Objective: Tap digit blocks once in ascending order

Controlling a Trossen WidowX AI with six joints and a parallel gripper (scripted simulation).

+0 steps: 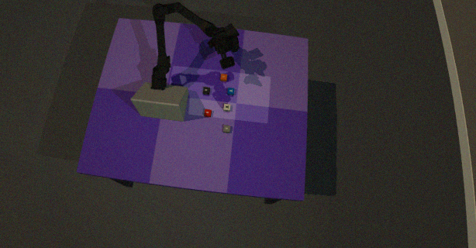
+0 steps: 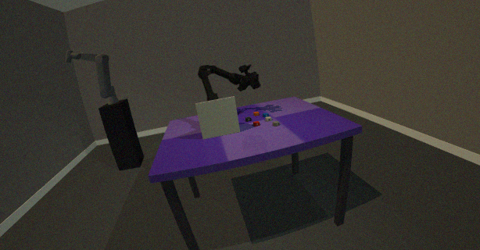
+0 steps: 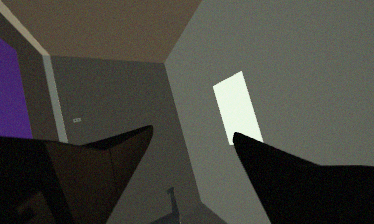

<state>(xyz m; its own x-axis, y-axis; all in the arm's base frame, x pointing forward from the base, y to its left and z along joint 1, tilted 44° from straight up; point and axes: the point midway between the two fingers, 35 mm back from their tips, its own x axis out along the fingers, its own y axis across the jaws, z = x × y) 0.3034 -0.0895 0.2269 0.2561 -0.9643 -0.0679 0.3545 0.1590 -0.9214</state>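
Right now my gripper tip is 310 mm above the black block, 100 mm past it and 30 mm to the left of it. Round my gripper tip: orange block: 310 mm below, 50 mm to the left, 10 mm behind; cream block: 310 mm below, 110 mm to the right, 10 mm ahead; blue block: 310 mm below, 30 mm to the right, 30 mm ahead.
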